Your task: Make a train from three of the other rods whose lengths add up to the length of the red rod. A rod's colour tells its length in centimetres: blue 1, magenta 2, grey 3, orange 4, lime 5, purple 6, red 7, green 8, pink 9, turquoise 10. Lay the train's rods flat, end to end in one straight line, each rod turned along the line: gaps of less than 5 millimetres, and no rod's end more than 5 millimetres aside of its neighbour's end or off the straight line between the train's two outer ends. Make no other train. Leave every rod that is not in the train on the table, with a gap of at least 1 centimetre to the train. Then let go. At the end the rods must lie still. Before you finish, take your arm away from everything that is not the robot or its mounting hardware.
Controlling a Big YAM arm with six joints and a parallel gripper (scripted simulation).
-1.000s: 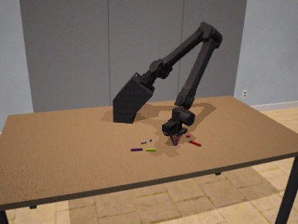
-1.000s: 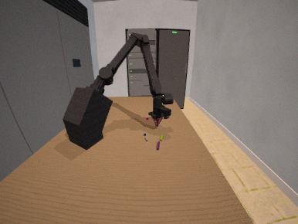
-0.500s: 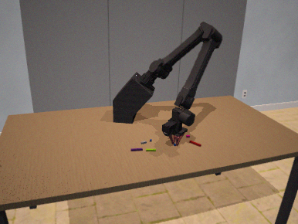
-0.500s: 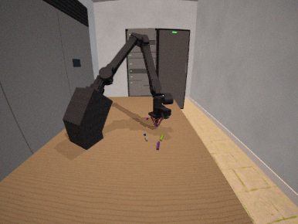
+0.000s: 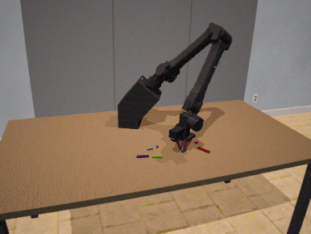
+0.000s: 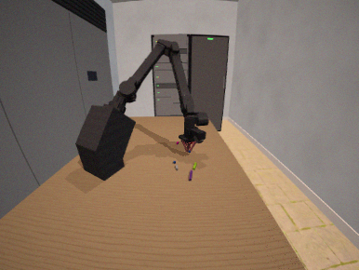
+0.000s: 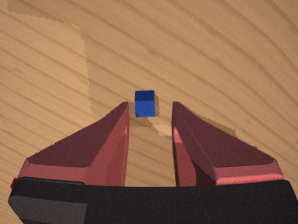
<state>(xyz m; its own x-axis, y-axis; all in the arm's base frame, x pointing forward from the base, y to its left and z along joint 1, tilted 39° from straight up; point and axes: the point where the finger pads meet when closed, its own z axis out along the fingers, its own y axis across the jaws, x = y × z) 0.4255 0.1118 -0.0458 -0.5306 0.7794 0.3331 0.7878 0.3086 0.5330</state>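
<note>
The grey rod lies 160 mm to the right of my hand, 60 mm behind it and 10 mm below it. From my hand the other things lie so: magenta rod: 110 mm to the left, 70 mm behind, 10 mm below; red rod: 110 mm to the left, 20 mm ahead, 10 mm below; lime rod: 150 mm to the right, 20 mm ahead, 10 mm below.
</note>
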